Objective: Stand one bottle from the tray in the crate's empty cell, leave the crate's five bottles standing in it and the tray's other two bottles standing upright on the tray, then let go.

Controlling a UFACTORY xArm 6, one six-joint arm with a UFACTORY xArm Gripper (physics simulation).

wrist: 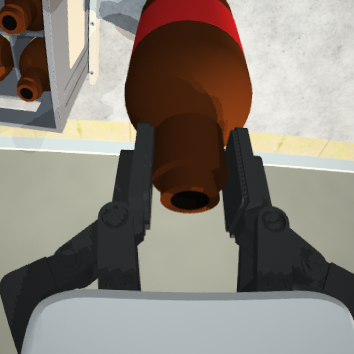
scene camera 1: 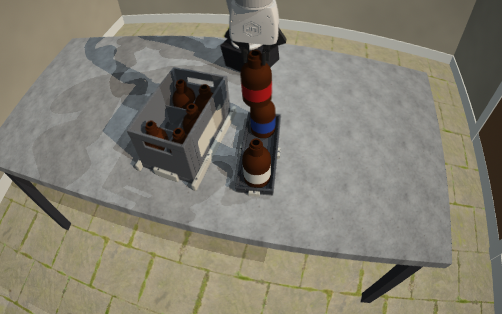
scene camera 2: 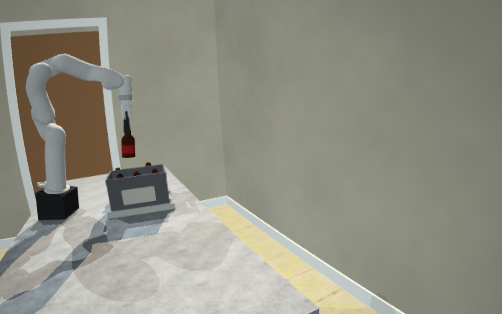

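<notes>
My gripper is shut on the neck of the red-banded brown bottle. The bottle hangs upright, above the crate's rim height in the scene camera 2 view. The grey crate holds five brown bottles; its empty cell shows in the middle of the left row in the scene camera 1 view. The dark tray holds a blue-banded bottle, partly hidden behind the held one, and a white-banded bottle, both upright.
The crate sits within light rails on the grey table. The tray lies to the right of the crate in the scene camera 1 view. The arm's black base stands at the table's far left in the scene camera 2 view.
</notes>
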